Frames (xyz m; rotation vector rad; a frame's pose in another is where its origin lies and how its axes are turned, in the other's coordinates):
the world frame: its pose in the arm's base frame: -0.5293 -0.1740 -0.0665 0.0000 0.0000 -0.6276
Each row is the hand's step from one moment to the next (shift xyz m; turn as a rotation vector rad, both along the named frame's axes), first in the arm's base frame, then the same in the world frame.
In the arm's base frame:
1: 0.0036 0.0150 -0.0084 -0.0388 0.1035 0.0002
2: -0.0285 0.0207 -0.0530 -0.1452 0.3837 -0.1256
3: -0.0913 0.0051 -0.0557 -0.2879 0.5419 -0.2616
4: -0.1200 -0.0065 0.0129 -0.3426 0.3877 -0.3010
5: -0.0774 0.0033 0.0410 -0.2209 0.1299 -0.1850
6: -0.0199 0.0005 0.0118 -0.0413 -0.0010 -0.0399
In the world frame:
1: -0.0059 0.0143 -0.0084 -0.0922 0.0610 0.0002
2: -0.0352 0.0000 -0.0530 -0.3428 0.2253 -0.1256
3: -0.0769 -0.0495 -0.0557 -0.5512 0.2696 -0.2616
4: -0.0933 -0.0757 0.0129 -0.5050 0.1126 -0.3010
5: -0.0646 -0.0428 0.0410 -0.2551 -0.0246 -0.1850
6: -0.0164 -0.0113 0.0118 -0.0328 -0.0251 -0.0399

